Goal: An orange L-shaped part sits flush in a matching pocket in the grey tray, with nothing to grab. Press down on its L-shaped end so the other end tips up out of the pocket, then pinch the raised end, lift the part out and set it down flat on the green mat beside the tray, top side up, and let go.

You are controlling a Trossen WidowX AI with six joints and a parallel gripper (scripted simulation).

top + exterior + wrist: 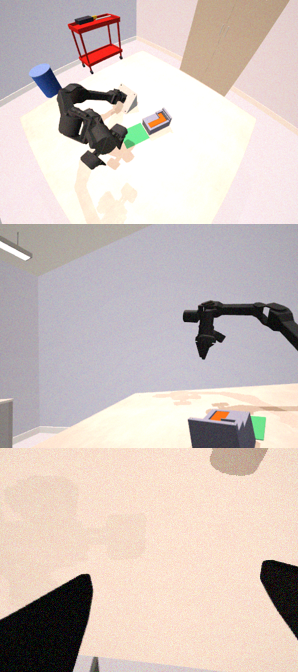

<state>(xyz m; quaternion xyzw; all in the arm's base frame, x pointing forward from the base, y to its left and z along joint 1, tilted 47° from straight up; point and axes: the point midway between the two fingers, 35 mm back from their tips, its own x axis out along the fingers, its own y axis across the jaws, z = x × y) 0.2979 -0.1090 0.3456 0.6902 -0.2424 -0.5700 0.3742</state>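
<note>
Now: gripper tip 350 mm to the right of the orange L-shaped part, 150 mm above it and 10 mm past it. The rest, counted from my gripper tip: green mat 210 mm below, 190 mm to the left, 70 mm behind.
</note>
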